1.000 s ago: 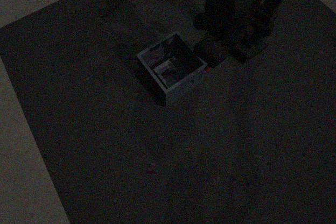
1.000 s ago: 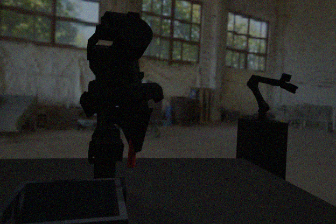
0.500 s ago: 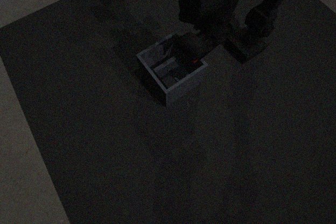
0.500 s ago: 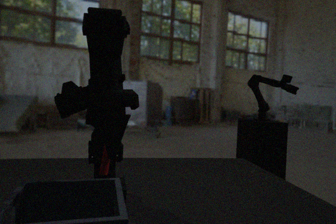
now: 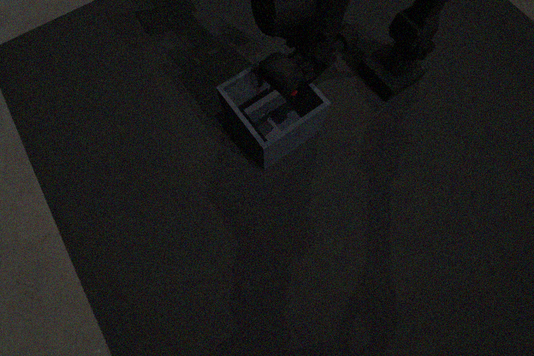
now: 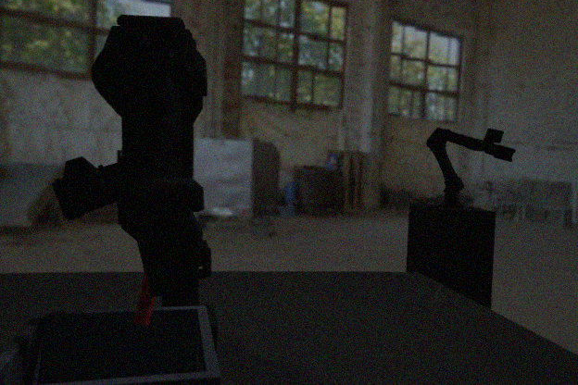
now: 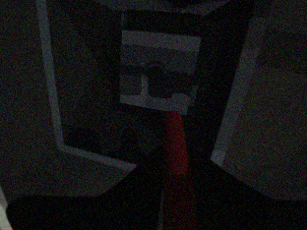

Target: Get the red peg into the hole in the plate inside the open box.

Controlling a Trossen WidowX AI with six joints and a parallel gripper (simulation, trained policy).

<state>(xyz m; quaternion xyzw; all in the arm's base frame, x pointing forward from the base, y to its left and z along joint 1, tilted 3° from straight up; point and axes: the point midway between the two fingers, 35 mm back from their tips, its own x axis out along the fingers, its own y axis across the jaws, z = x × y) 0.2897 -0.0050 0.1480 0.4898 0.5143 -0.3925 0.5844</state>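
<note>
The pale plate is 40 mm ahead of my gripper tip, 30 mm to the right of it and 120 mm below it. From my gripper tip the other things lie so: red peg: 10 mm to the right, 10 mm above.
</note>
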